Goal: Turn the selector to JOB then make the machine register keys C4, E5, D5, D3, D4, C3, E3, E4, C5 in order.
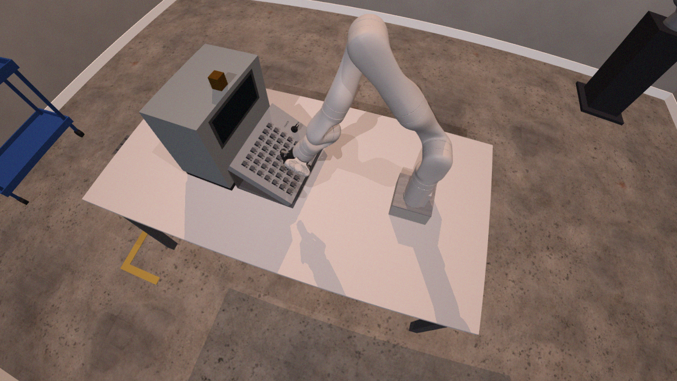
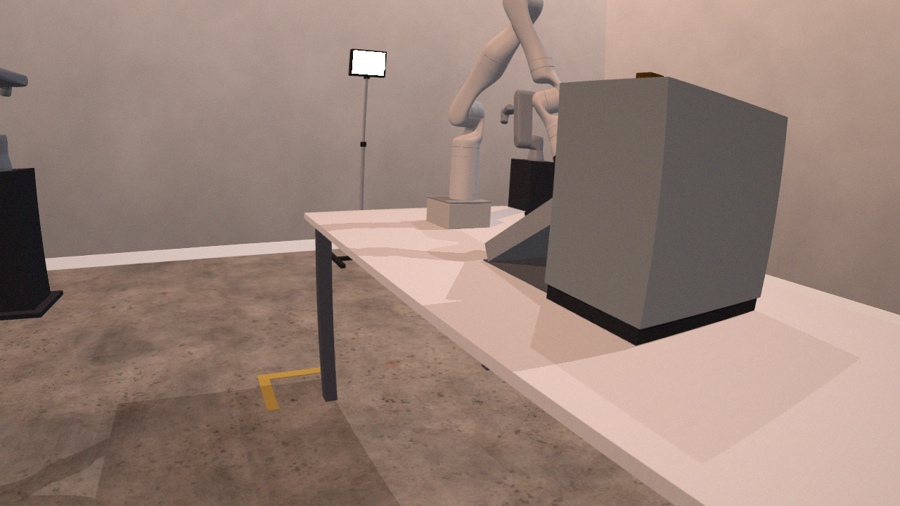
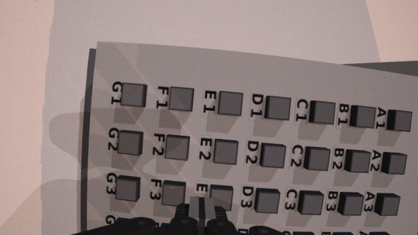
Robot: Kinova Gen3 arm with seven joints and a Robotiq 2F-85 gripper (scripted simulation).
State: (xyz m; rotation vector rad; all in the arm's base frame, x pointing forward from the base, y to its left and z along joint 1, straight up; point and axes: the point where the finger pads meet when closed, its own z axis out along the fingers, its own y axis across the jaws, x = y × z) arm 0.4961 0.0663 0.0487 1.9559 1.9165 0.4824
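The key E3 is 4 cm ahead of my hand and 4 cm below it. The rest, counted from my hand: key E5: 4 cm ahead, 7 cm to the right, 4 cm below; then key C3: 10 cm ahead; then key D3: 7 cm ahead, 2 cm below.
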